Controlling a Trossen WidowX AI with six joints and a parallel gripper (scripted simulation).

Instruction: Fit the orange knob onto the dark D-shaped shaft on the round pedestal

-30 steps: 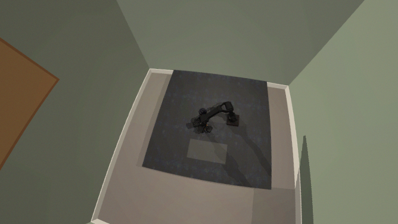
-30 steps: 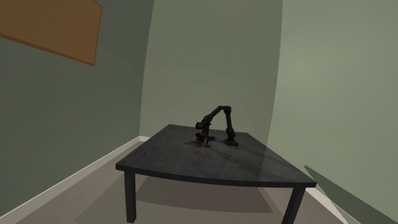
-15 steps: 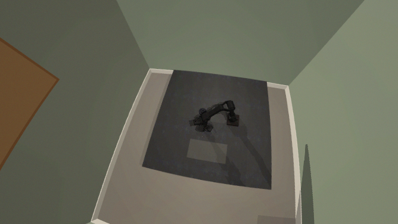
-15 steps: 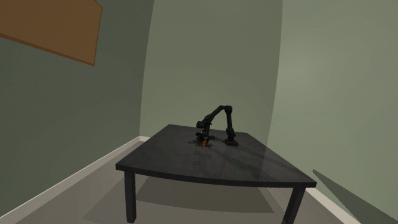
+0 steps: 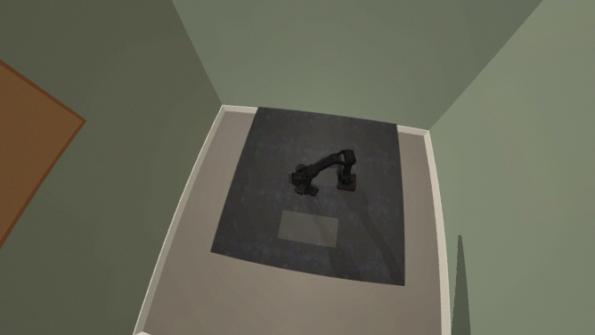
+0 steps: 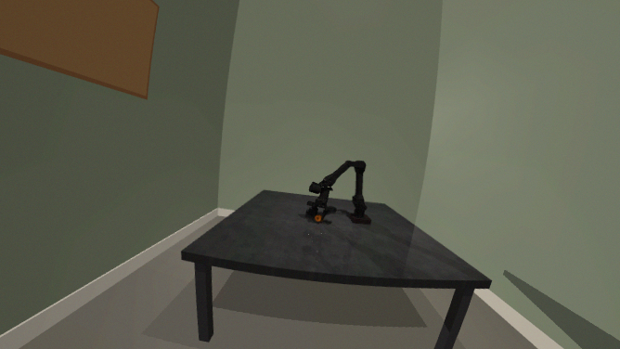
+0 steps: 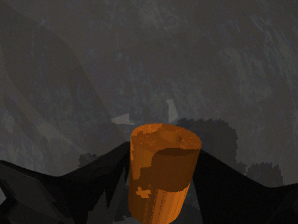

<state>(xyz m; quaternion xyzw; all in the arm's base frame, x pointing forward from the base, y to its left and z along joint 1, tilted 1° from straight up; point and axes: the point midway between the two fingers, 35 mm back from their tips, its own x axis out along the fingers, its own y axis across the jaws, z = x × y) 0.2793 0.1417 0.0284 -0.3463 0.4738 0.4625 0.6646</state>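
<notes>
The orange knob is 20 mm to the right of my gripper tip and 10 mm behind it. Also, from my gripper tip: dark pedestal 180 mm to the right, 50 mm ahead, 10 mm above.
</notes>
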